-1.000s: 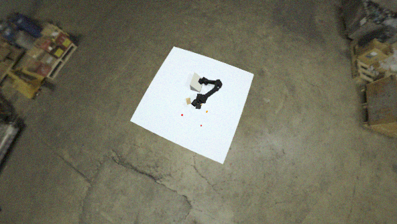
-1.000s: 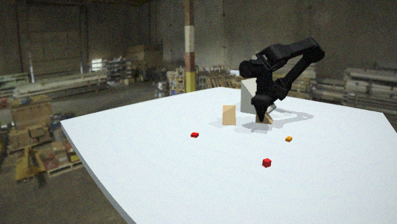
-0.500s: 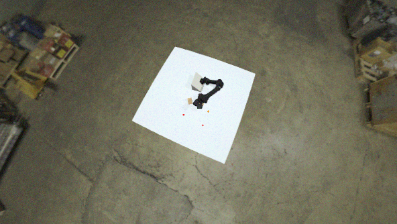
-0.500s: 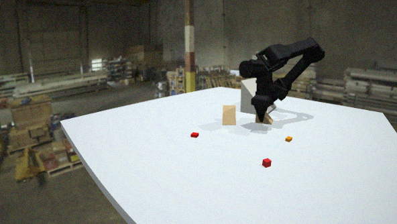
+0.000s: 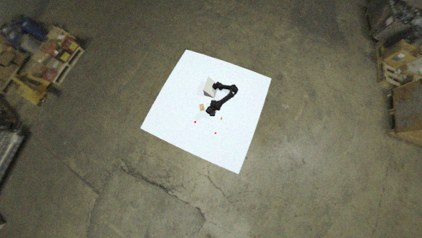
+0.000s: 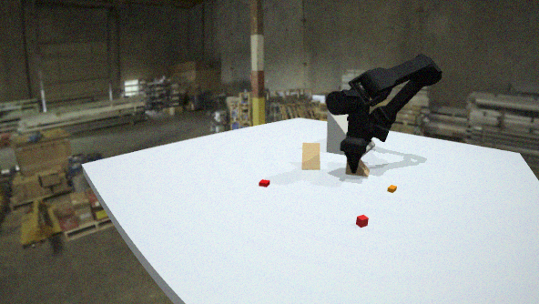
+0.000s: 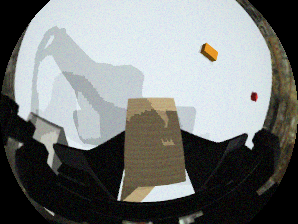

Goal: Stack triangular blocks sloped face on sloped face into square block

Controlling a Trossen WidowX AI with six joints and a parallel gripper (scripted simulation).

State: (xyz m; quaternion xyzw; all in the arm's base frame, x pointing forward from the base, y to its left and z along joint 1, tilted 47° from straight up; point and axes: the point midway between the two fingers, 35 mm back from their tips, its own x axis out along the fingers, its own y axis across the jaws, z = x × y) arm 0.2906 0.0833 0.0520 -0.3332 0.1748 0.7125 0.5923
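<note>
Right now the orange cube is 50 mm ahead of my gripper tip, 130 mm to the left of it and 10 mm below it. The rest, counted from my gripper tip: tan triangular block 10 mm to the right, 10 mm above.
</note>
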